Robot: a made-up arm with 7 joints. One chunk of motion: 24 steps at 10 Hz.
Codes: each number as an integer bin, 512 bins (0 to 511) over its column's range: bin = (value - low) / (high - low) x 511, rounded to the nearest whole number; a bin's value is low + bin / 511 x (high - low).
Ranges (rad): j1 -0.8..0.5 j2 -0.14..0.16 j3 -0.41..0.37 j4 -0.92..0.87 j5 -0.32..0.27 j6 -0.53..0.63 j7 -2..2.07
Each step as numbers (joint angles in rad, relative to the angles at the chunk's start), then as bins.
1 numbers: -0.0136 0.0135 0.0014 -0.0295 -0.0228 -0.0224 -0.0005
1 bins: 309 261 270 254 257 224 251
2 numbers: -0.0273 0.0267 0.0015 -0.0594 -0.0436 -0.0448 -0.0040
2 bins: 304 284 270 246 239 214 251
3 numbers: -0.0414 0.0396 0.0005 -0.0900 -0.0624 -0.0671 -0.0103
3 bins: 298 306 269 237 223 204 250
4 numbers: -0.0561 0.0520 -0.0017 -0.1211 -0.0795 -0.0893 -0.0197
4 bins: 292 327 267 228 208 194 249
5 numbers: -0.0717 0.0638 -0.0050 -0.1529 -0.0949 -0.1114 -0.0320
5 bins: 286 347 265 219 195 184 247
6 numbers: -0.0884 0.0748 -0.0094 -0.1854 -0.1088 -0.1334 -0.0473
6 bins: 280 366 262 210 183 175 245
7 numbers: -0.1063 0.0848 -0.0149 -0.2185 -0.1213 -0.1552 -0.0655
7 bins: 273 383 259 200 172 165 243
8 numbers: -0.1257 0.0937 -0.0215 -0.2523 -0.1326 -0.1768 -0.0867
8 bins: 265 398 255 191 162 156 240
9 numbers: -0.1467 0.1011 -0.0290 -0.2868 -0.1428 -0.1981 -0.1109
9 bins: 257 411 250 181 153 146 237
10 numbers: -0.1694 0.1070 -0.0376 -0.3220 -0.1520 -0.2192 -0.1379
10 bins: 248 421 244 171 146 137 234
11 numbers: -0.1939 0.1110 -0.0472 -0.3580 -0.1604 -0.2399 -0.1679
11 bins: 238 428 238 160 138 128 230
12 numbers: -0.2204 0.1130 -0.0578 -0.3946 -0.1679 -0.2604 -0.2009
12 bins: 228 431 231 150 132 119 226
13 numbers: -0.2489 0.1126 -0.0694 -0.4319 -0.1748 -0.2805 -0.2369
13 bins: 217 430 223 139 126 110 221
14 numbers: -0.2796 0.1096 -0.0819 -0.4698 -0.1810 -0.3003 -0.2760
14 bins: 205 425 215 129 120 101 216
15 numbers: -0.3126 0.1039 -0.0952 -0.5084 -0.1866 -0.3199 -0.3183
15 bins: 192 415 206 118 116 93 211
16 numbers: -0.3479 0.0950 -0.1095 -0.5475 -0.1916 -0.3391 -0.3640
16 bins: 178 400 197 106 111 84 205
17 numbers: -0.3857 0.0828 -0.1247 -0.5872 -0.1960 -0.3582 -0.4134
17 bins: 163 380 187 95 107 76 199
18 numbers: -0.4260 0.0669 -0.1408 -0.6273 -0.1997 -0.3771 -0.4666
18 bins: 147 352 176 84 104 67 193
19 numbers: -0.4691 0.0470 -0.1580 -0.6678 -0.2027 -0.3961 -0.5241
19 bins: 130 319 165 72 102 59 185
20 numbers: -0.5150 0.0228 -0.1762 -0.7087 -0.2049 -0.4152 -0.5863
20 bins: 112 277 153 60 100 51 177
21 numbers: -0.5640 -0.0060 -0.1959 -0.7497 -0.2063 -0.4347 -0.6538
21 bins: 93 228 140 49 98 42 169
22 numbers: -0.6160 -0.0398 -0.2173 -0.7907 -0.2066 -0.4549 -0.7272
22 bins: 72 171 126 37 98 33 160
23 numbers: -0.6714 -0.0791 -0.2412 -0.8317 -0.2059 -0.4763 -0.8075
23 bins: 51 104 111 25 99 24 150
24 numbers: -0.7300 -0.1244 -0.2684 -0.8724 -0.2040 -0.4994 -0.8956
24 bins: 28 27 93 14 100 13 139
